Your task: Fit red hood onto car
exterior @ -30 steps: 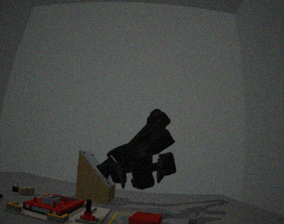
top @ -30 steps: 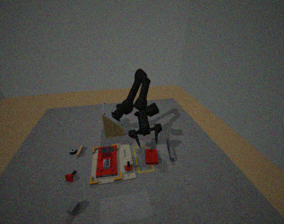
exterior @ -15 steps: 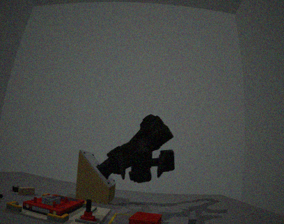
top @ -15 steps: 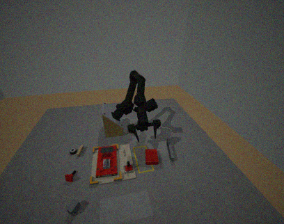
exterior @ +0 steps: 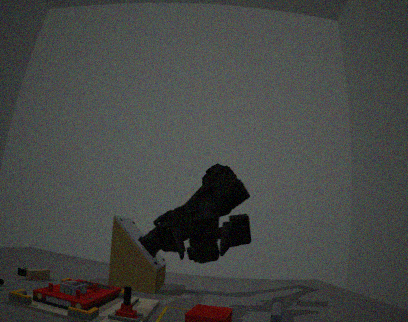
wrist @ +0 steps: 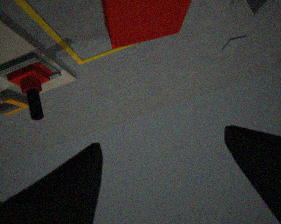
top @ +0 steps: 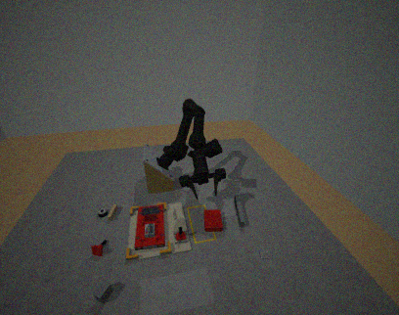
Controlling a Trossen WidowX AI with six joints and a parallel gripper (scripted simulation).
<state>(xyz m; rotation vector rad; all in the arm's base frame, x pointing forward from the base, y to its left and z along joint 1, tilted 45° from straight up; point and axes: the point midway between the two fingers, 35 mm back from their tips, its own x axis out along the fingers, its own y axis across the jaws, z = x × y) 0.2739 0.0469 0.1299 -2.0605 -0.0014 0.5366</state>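
Right now my gripper tip is 2 cm short of the red hood, 2 cm to the right of it and 11 cm above it. Also, from my gripper tip: tan block (15 cm behind, 37 cm to the right, 11 cm below); wheel (17 cm behind, 42 cm to the right, 12 cm below).
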